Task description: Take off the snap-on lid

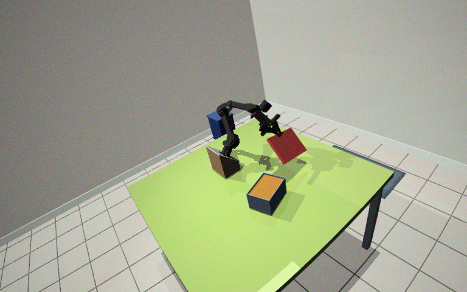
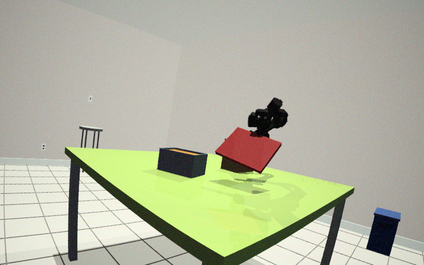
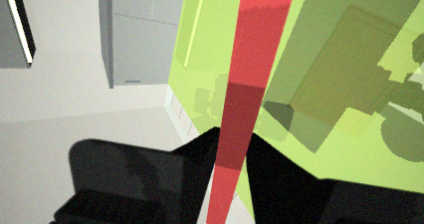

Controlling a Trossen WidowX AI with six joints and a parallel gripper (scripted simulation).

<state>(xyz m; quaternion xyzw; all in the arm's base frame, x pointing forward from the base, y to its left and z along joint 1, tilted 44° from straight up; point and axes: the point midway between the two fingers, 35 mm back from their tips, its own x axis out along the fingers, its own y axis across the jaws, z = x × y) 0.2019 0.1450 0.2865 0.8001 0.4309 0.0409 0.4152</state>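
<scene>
Right now the red lid is 6 cm ahead of my gripper tip and 5 cm below it. Also, from my gripper tip: storage box (28 cm to the right, 20 cm ahead, 18 cm below).
</scene>
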